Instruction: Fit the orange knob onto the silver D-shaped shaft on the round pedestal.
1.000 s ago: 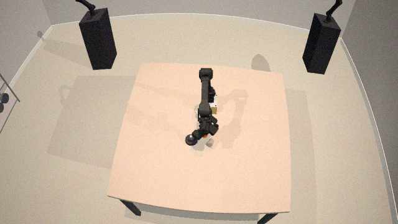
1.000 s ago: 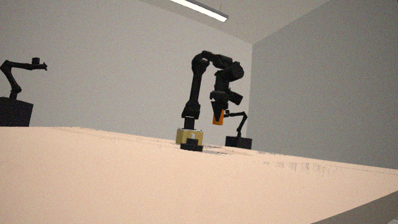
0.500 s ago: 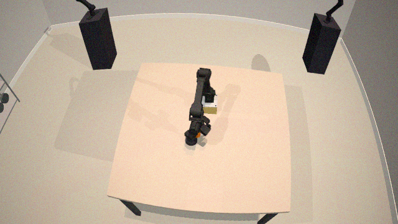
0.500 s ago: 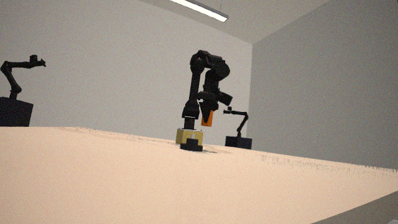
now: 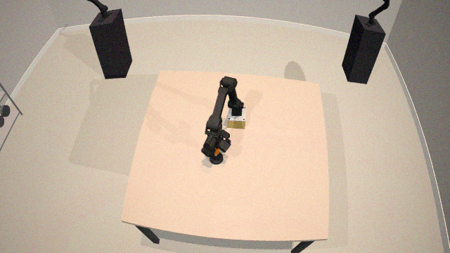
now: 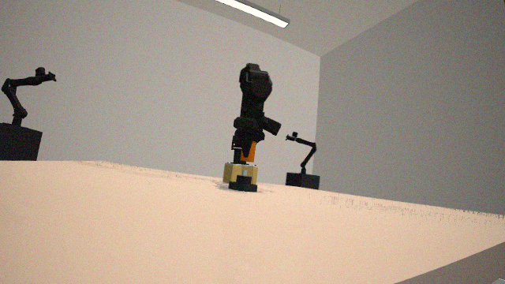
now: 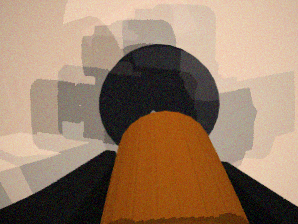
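The orange knob is 30 mm above my gripper tip. The rest, counted from my gripper tip: round pedestal 60 mm below.
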